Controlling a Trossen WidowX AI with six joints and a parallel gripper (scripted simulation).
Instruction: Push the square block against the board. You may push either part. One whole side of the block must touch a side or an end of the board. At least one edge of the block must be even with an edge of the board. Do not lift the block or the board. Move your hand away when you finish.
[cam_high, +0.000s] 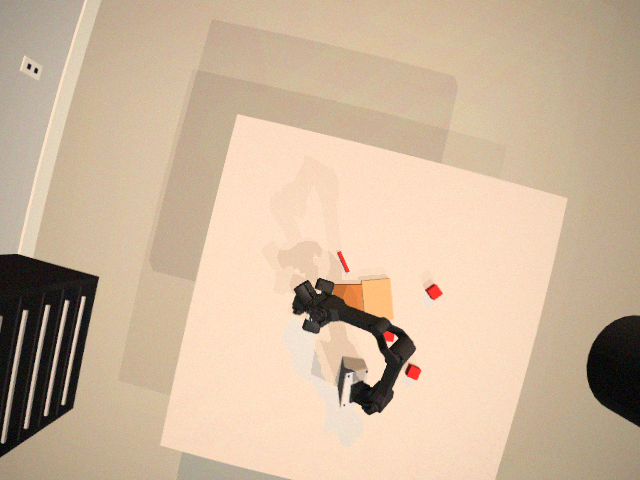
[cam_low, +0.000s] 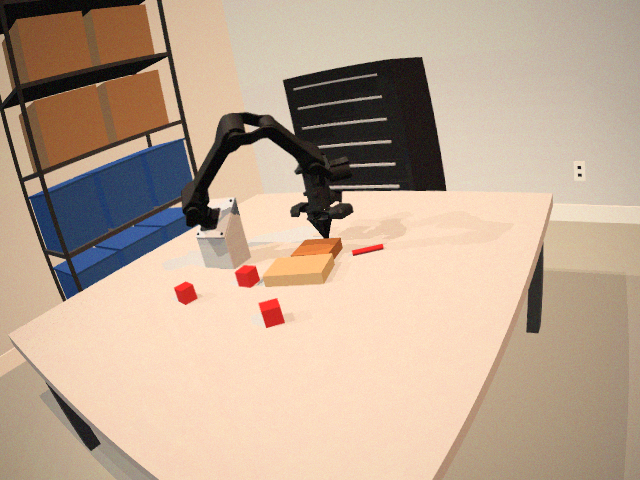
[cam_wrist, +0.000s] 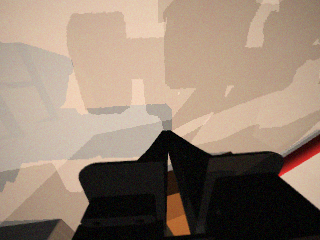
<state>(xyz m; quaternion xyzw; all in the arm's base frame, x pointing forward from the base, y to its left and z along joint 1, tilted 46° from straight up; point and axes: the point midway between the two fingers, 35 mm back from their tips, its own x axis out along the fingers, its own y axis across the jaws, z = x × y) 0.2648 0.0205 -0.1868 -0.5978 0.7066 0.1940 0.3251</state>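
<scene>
Right now the orange square block is 110 mm to the right of my gripper tip, 20 mm ahead of it and 10 mm above it. From my gripper tip the other things lie so: thin red stick 150 mm ahead, 80 mm to the right; then tan board 210 mm to the right, 30 mm ahead, 10 mm above.
</scene>
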